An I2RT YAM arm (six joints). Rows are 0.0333 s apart.
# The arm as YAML. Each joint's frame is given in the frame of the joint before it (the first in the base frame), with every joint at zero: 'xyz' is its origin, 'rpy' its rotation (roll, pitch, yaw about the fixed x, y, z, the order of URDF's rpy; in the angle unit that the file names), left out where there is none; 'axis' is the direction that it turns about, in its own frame. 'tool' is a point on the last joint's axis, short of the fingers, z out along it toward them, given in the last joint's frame.
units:
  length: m
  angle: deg
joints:
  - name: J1
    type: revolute
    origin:
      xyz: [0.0, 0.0, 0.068]
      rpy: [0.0, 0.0, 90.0]
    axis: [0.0, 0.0, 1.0]
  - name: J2
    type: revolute
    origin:
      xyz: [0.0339, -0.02, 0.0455]
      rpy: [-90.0, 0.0, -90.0]
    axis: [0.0, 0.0, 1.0]
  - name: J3
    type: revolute
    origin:
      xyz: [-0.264, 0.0, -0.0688]
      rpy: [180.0, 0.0, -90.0]
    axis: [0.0, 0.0, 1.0]
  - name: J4
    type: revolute
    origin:
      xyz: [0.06, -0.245, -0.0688]
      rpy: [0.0, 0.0, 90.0]
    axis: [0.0, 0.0, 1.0]
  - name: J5
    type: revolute
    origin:
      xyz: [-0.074, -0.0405, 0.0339]
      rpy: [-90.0, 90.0, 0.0]
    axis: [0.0, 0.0, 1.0]
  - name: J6
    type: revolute
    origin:
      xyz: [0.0, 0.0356, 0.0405]
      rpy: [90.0, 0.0, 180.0]
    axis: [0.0, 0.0, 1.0]
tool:
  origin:
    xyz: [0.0, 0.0, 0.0]
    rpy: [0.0, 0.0, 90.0]
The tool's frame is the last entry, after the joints.
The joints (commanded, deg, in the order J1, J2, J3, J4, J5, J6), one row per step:
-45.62 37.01 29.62 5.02 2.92 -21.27
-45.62 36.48 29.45 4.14 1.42 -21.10
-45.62 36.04 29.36 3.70 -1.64 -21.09
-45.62 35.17 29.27 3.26 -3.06 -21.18
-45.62 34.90 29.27 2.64 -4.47 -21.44
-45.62 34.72 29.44 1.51 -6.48 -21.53
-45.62 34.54 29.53 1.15 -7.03 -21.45
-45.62 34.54 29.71 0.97 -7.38 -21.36
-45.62 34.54 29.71 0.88 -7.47 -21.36
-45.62 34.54 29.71 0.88 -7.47 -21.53
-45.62 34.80 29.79 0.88 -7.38 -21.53
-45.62 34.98 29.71 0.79 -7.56 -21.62
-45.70 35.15 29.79 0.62 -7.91 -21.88
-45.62 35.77 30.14 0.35 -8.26 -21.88
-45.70 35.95 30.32 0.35 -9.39 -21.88
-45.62 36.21 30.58 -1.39 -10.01 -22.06
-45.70 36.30 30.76 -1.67 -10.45 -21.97
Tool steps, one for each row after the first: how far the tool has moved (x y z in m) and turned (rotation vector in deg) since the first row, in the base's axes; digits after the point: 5 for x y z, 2 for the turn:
-0.00049 0.00183 -0.00138 0.53 0.19 1.49
-0.00011 0.00416 -0.00165 0.71 0.14 4.55
-0.00143 0.00677 -0.00086 0.44 -0.06 5.97
-0.00148 0.00807 -0.00136 0.56 0.31 7.39
-0.00122 0.00959 -0.00200 1.16 0.80 9.40
-0.00147 0.01032 -0.00168 1.31 0.78 9.95
-0.00142 0.01058 -0.00089 1.39 0.70 10.29
-0.00139 0.01063 -0.00106 1.46 0.75 10.38
-0.00139 0.01063 -0.00106 1.34 0.87 10.39
-0.00088 0.01003 -0.00120 1.47 0.99 10.30
-0.00040 0.00970 -0.00232 1.69 1.26 10.48
-0.00009 0.00937 -0.00256 1.71 1.59 10.77
0.00141 0.00846 -0.00243 2.15 1.91 11.20
0.00201 0.00851 -0.00175 2.20 1.85 12.24
0.00264 0.00874 -0.00407 3.46 3.01 12.95
0.00275 0.00869 -0.00370 3.71 3.04 13.31

